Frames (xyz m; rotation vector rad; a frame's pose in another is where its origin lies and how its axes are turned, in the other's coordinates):
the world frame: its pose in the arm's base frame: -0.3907 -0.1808 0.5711 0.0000 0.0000 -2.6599
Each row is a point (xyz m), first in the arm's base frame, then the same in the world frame.
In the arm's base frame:
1: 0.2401 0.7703 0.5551
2: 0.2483 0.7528 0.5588
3: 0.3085 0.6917 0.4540
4: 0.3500 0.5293 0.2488
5: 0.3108 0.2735 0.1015
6: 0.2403 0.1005 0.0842
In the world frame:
1: -0.9996 -0.5506 -0.0160
2: -0.9988 -0.5313 -0.0123
3: -1.0239 -0.4493 -0.1171
4: -0.9854 -0.2861 -0.3223
5: -0.8321 -0.0776 -0.4696
6: -0.6895 0.0430 -0.4869

